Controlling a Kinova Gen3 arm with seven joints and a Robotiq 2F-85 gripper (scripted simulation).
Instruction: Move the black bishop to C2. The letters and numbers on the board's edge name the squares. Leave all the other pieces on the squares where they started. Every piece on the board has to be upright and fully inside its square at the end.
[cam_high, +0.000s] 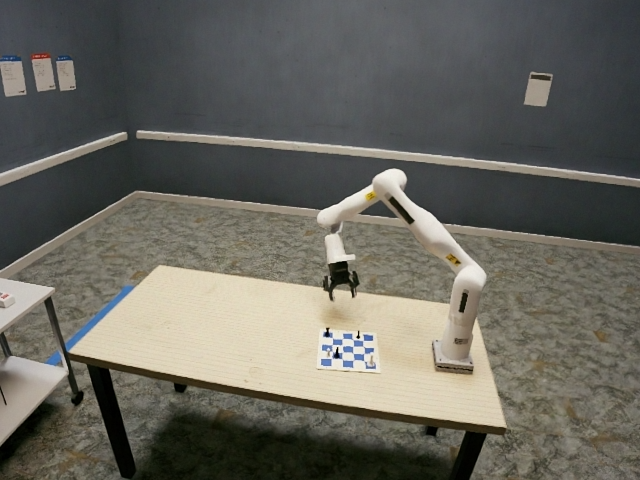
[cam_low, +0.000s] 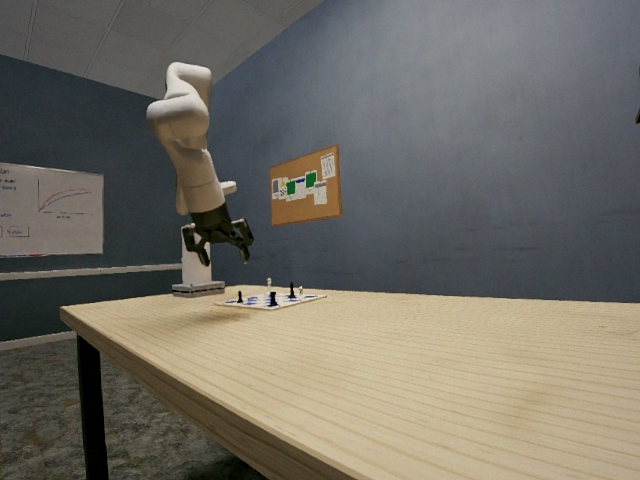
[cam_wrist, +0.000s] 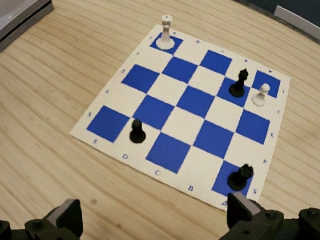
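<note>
The white pawn lies 20 cm to the left of my hand, 10 cm below it and 6 cm ahead of it. Also, from my hand: black piece (10 cm below, 9 cm to the left, 6 cm behind); then chessboard (17 cm to the left, 11 cm below, 2 cm behind); then white chess piece (24 cm to the left, 9 cm below, 9 cm behind).
</note>
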